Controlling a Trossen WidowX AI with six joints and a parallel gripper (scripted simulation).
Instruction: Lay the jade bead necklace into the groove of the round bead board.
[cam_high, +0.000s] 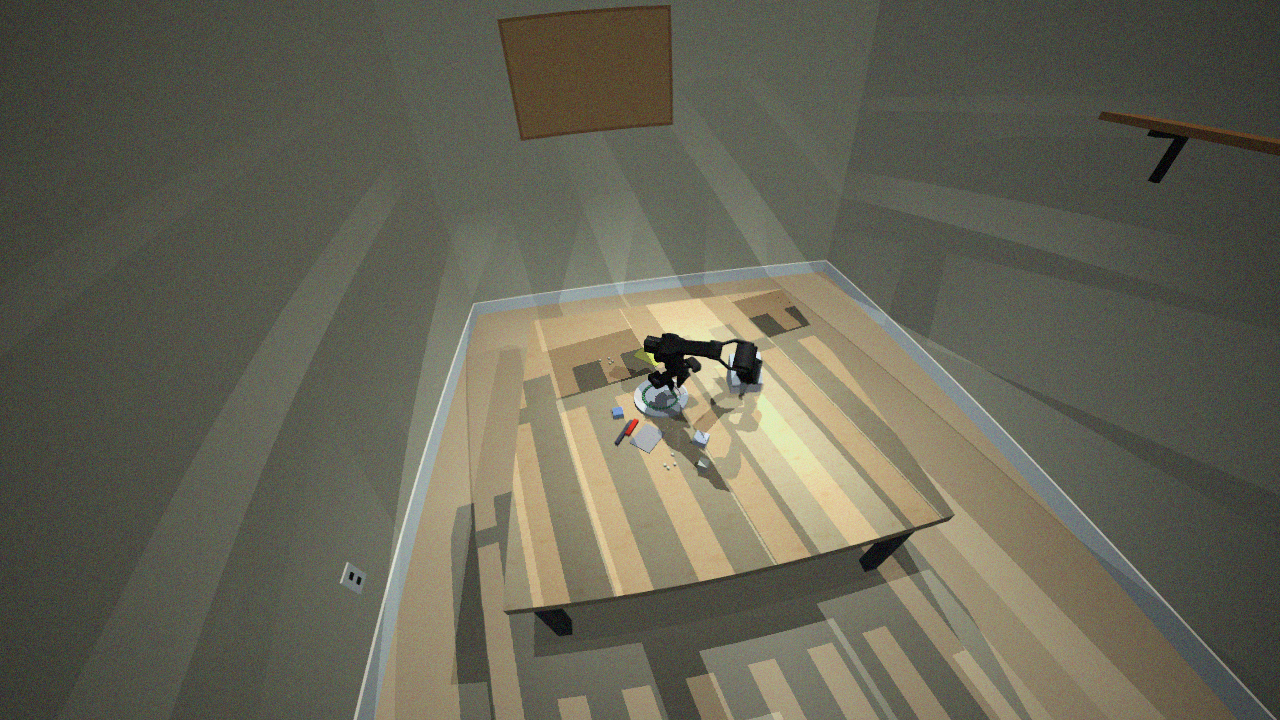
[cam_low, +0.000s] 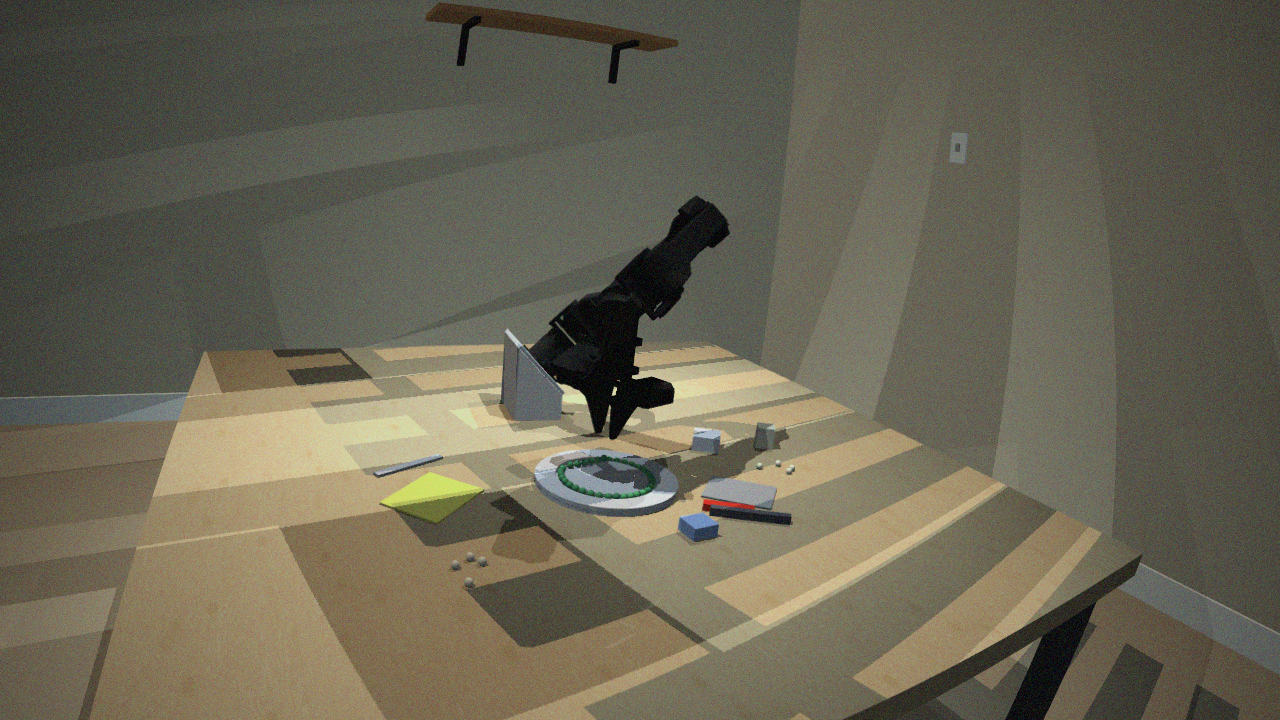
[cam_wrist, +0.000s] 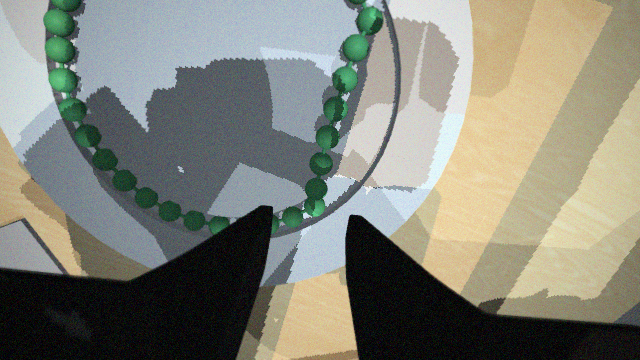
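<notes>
The round grey bead board is 50 mm ahead of my gripper tip, 40 mm below it and 20 mm to the right of it. The rest, counted from my gripper tip: grey plate: 140 mm to the left, 140 mm ahead, 50 mm below; then blue block: 220 mm ahead, 40 mm below, 10 mm to the left; then red and black pen: 200 mm ahead, 90 mm to the left, 50 mm below.
</notes>
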